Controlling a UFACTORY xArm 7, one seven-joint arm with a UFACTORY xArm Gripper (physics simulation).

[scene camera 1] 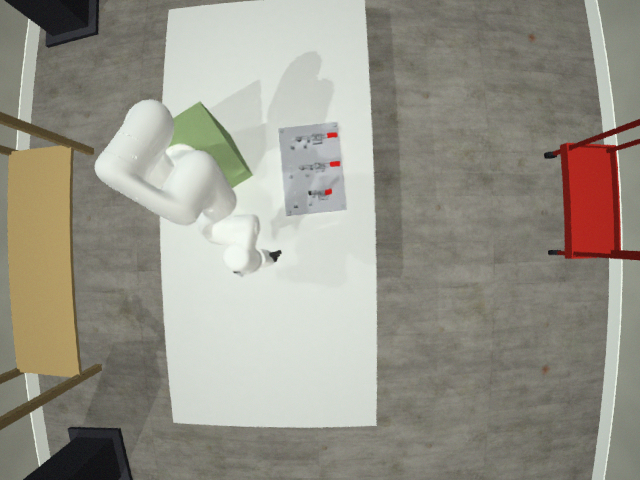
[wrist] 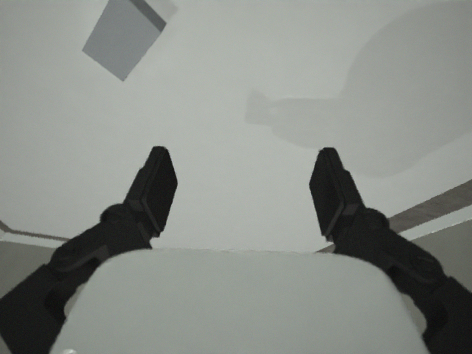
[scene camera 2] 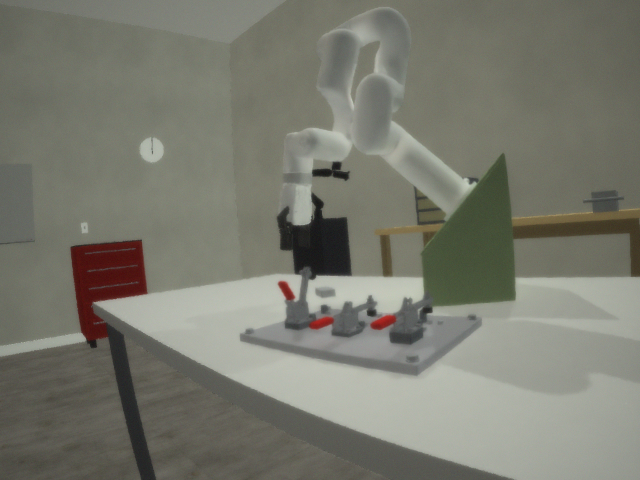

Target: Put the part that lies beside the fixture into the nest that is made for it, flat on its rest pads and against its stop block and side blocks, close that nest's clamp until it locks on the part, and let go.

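Places are measured from the arm's base along level axes (x up, y left, z back), in centimetres.
Pixels of known places: gripper, fingertip midpoint: (wrist: 242, 165) (scene camera 2: 295, 248); arm's base, origin of the base link: (scene camera 2: 461, 202).
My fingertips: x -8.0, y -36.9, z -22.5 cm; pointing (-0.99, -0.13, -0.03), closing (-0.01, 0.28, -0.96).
Observation:
Ahead of a thing's pixels: the offset from my fingertips to its middle. "pt": to the spot under its first point. Level surfaces: height alone.
The part, a plain grey block @[dx -13.2, dy -1.3, dz +11.3 cm] (scene camera 2: 325, 292) (wrist: 125, 40), lies on the table beyond the fixture plate @[dx -13.5, dy +33.8, dz -20.2 cm] (scene camera 1: 330, 204) (scene camera 2: 356, 352); the arm covers its place in the top view. The plate carries three red-handled clamps. The clamp at the near-arm end @[pt dx -10.6, dy +23.2, dz -22.5 cm] (scene camera 1: 320, 193) (scene camera 2: 297, 312) has its arm standing upright. The middle clamp @[dx -10.1, dy +33.8, dz -23.2 cm] (scene camera 1: 317, 166) (scene camera 2: 347, 321) and the far clamp @[dx -9.6, dy +44.8, dz -23.3 cm] (scene camera 1: 316, 138) (scene camera 2: 407, 322) have their arms lowered and handles down. My gripper (scene camera 1: 275, 255) (scene camera 2: 295, 243) (wrist: 242, 165) is open and empty, well above the table. In the wrist view the block is up and left of the fingers.
A green wedge-shaped block (scene camera 1: 206, 131) (scene camera 2: 475, 248) stands on the white table @[dx -14.2 cm] (scene camera 1: 273, 361) (scene camera 2: 206, 341) beside the arm's base. A wooden bench (scene camera 1: 41, 258), a red cabinet (scene camera 1: 593, 201) (scene camera 2: 111, 284) and dark stands are off the table.

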